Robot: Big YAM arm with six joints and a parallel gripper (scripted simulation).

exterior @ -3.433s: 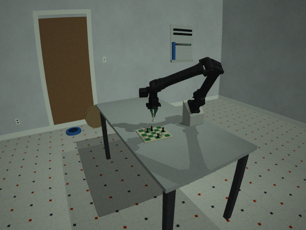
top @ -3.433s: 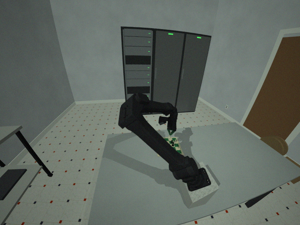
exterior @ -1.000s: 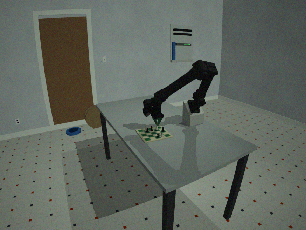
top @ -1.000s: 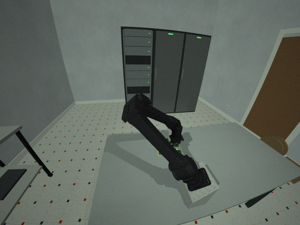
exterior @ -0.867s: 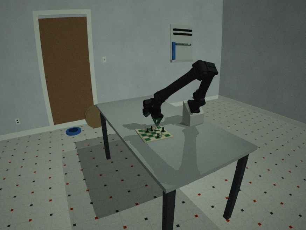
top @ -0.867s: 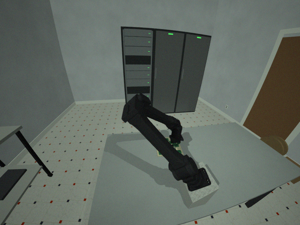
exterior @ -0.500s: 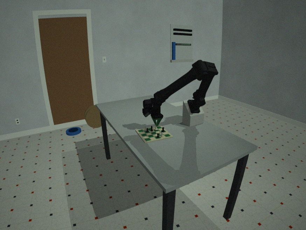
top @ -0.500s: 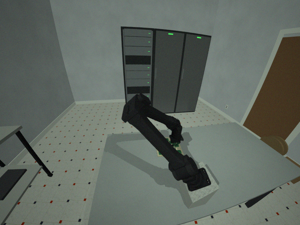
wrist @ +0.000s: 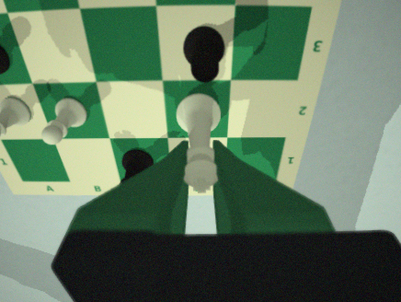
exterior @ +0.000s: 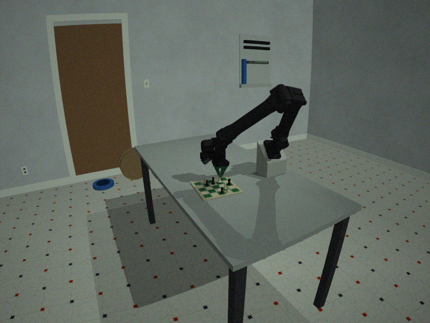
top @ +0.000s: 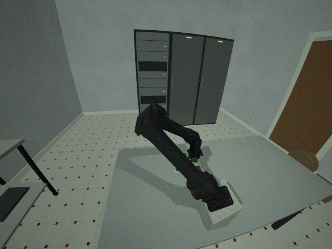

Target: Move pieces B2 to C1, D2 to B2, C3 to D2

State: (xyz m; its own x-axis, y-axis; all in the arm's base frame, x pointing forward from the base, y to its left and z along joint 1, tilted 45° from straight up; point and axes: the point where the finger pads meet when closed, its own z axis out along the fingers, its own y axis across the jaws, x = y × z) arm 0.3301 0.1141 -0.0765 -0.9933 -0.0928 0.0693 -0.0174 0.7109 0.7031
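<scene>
The tall white piece lies 10 mm below my hand and 10 mm ahead of it. Round my hand: chessboard 50 mm below, 40 mm to the left, 40 mm ahead.
</scene>
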